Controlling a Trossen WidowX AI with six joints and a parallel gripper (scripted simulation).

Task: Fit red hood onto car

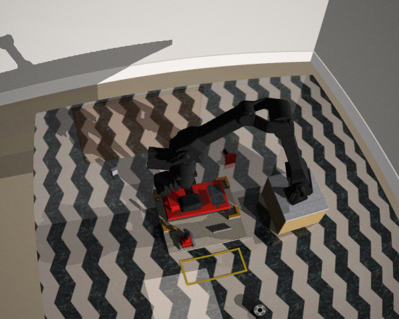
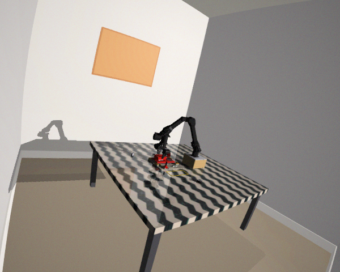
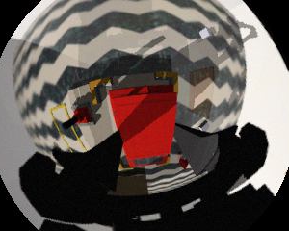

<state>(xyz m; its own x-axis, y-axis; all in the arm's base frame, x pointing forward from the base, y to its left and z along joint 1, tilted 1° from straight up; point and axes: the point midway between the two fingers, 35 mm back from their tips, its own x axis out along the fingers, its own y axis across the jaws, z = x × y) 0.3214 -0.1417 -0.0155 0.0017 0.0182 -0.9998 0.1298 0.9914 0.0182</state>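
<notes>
Right now the red hood is 10 mm above my gripper tip. Round my gripper tip: grey engine block (20 mm below).
</notes>
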